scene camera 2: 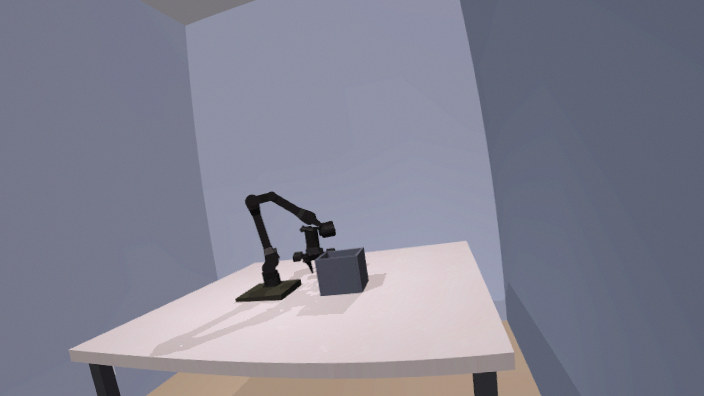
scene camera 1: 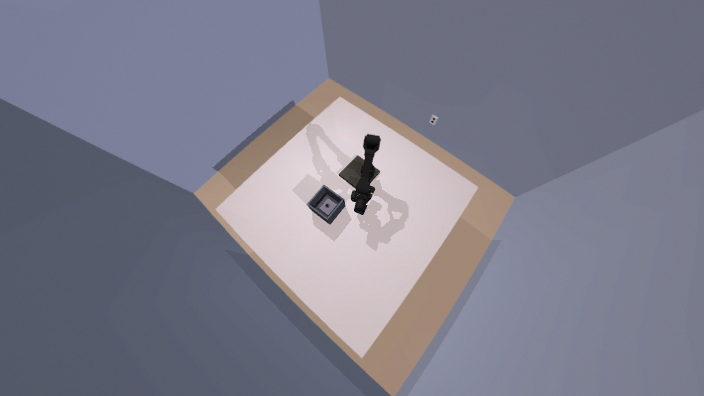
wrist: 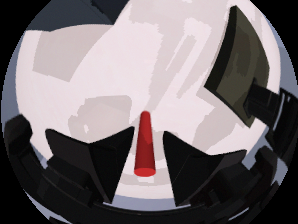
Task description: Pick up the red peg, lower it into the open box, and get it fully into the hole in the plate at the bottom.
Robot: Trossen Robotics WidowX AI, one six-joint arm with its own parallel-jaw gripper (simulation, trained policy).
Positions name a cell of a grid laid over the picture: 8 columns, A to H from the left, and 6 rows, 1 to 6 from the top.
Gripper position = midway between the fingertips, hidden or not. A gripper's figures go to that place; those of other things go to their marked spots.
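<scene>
Gripper (wrist: E4), 0.10 m from the lens. Red peg (wrist: D5), 0.06 m from the lens.
</scene>
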